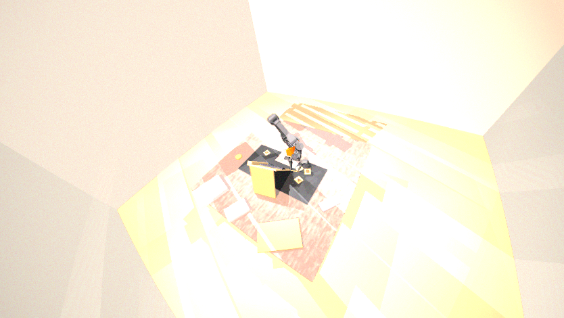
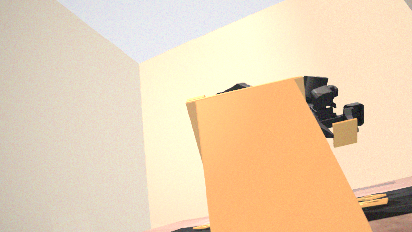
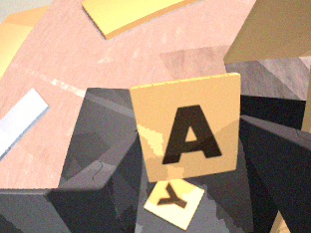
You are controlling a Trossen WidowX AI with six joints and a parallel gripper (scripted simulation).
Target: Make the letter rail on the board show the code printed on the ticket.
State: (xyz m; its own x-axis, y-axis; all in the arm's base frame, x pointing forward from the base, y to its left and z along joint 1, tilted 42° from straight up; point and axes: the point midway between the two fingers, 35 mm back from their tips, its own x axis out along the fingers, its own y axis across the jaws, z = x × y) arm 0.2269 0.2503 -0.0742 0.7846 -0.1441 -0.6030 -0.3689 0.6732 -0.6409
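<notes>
My gripper tip is now 19 cm to the left of the white ticket, 8 cm above it and 1 cm short of it. The rest, counted from my gripper tip: letter tile (right at my gripper tip); then flat yellow slab (41 cm ahead, 19 cm to the left, 15 cm below); then black mat (22 cm to the right, 16 cm below, 6 cm behind).
</notes>
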